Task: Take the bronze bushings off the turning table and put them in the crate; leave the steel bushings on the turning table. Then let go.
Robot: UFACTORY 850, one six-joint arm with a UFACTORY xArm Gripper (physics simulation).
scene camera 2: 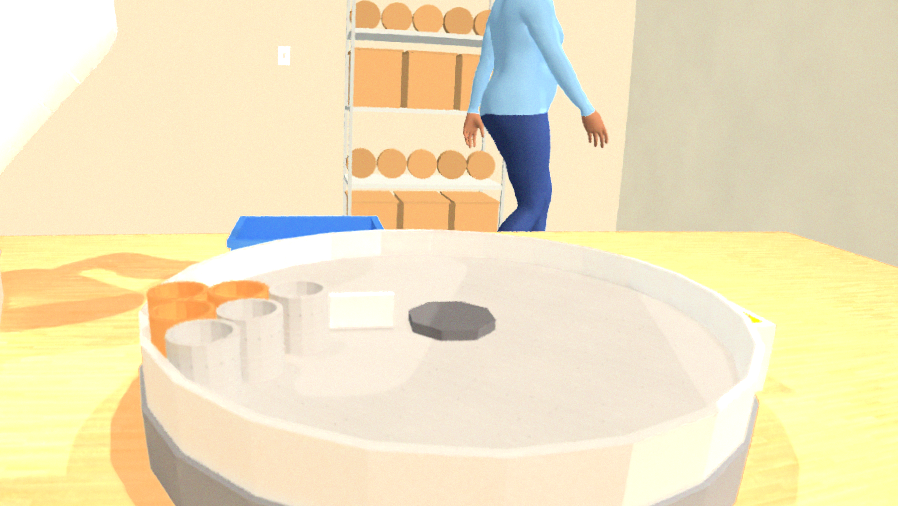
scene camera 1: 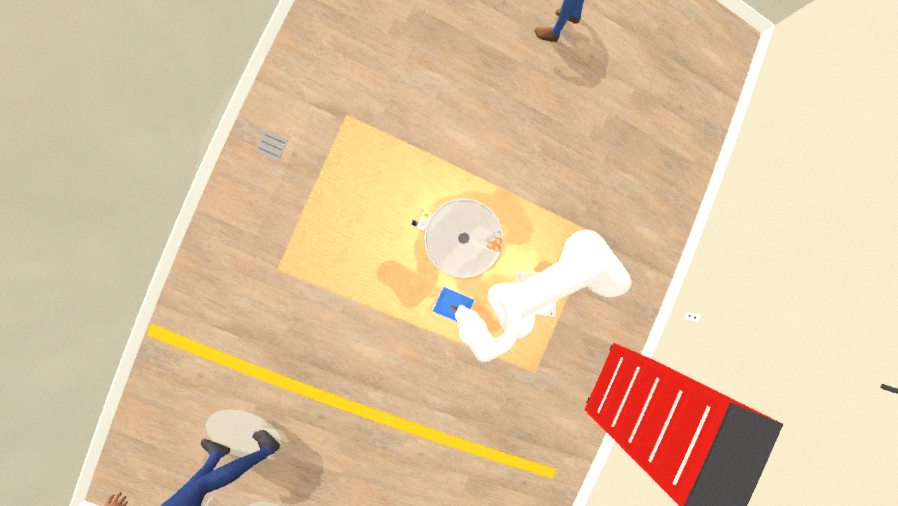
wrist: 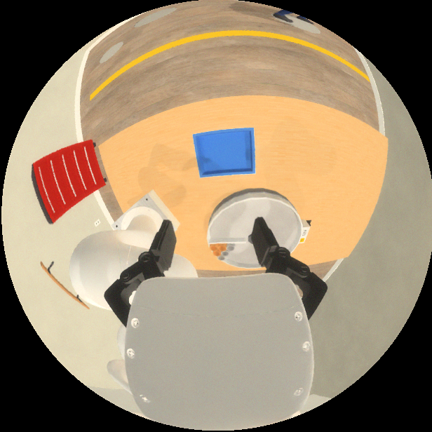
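The turning table is a round grey disc with a raised rim. Three orange bronze bushings stand upright close together near its rim. Three grey steel bushings stand right beside them, on the disc. The blue crate stands on the table apart from the disc; its floor shows no bushings in the wrist view. My gripper is open and empty, and appears over the crate in scene camera 1's view.
A low white divider stands on the disc near its dark hub. A small white box with a yellow mark sits at the disc's outer edge. A red cabinet stands off the table. A person is beyond it.
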